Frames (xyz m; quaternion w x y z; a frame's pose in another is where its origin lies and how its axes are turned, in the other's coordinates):
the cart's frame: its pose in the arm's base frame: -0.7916 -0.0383 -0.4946 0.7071 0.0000 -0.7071 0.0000
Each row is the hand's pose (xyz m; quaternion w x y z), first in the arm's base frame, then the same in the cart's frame.
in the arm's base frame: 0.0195 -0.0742 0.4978 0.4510 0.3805 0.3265 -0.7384
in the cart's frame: 0.9924 -0.0359 -0.8111 0.0880 -0.2531 0.5498 -0.7912
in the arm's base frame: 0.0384 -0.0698 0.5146 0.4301 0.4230 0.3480 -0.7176
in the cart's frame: 1.0092 -0.0315 -0.8300 0.0581 -0.2083 0.5502 -0.8065
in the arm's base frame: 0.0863 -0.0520 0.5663 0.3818 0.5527 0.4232 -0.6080
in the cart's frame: 1.0609 -0.0137 -0.8779 0.0293 0.0391 -0.5692 0.8207
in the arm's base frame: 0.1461 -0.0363 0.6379 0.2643 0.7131 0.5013 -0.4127
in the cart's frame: 1.1325 0.0020 -0.9377 0.1676 -0.2124 -0.5414 0.7961
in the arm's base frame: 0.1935 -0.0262 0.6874 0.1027 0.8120 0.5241 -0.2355
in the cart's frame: 1.1820 0.0121 -0.9851 0.2980 -0.4076 -0.4432 0.7407
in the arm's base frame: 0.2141 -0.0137 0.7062 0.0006 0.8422 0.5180 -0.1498
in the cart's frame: 1.2008 0.0246 -1.0057 0.3658 -0.4896 -0.3667 0.7014
